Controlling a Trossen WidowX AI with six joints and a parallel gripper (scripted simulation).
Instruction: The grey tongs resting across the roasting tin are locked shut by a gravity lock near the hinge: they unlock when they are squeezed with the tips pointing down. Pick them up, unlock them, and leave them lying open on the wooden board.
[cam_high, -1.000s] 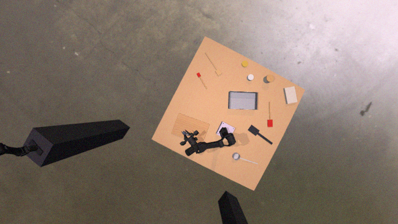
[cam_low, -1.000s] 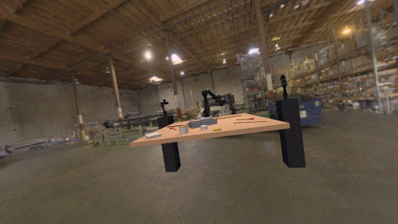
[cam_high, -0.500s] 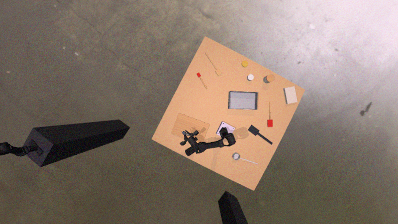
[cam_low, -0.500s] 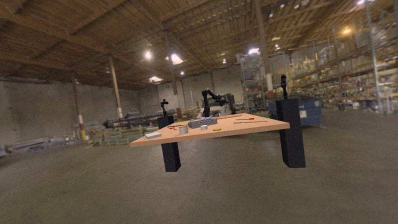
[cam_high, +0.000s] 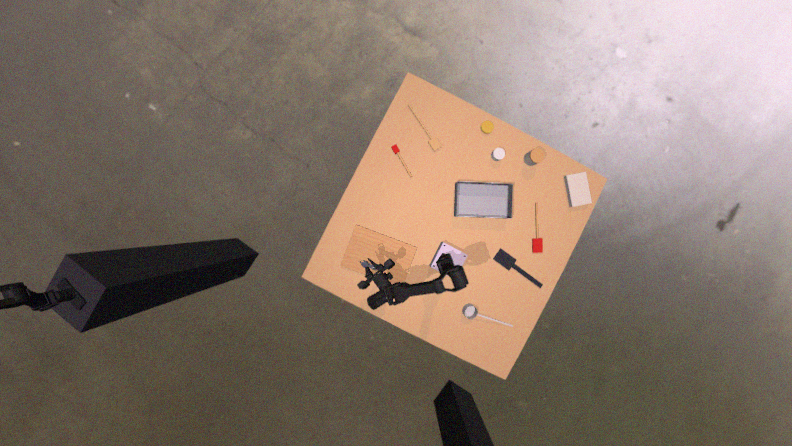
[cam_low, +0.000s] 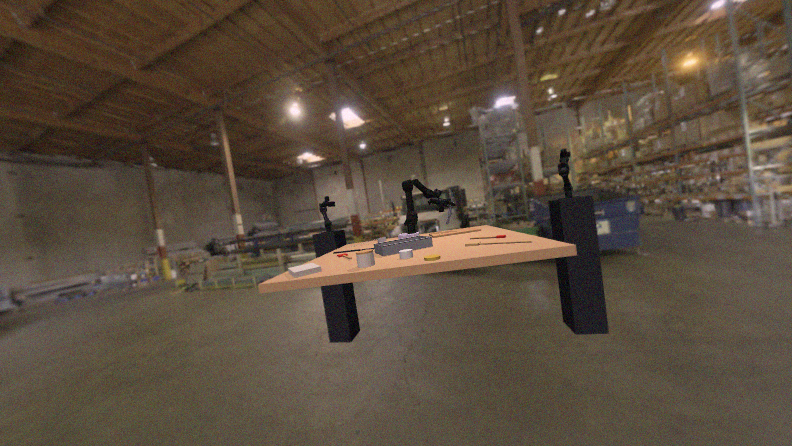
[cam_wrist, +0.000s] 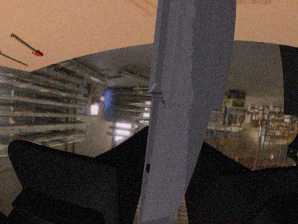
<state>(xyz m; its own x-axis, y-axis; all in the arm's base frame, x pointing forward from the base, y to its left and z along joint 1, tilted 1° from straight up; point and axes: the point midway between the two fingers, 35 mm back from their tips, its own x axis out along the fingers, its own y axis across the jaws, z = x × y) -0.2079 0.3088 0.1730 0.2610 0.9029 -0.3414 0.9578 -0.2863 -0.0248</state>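
The wooden board lies 210 mm below my gripper tip, 40 mm to the right of it and 10 mm ahead of it. From my gripper tip the other things lie so: roasting tin (590 mm ahead, 340 mm to the right, 190 mm below); black spatula (710 mm to the right, 390 mm ahead, 210 mm below); red-headed tool (700 mm to the right, 620 mm ahead, 210 mm below).
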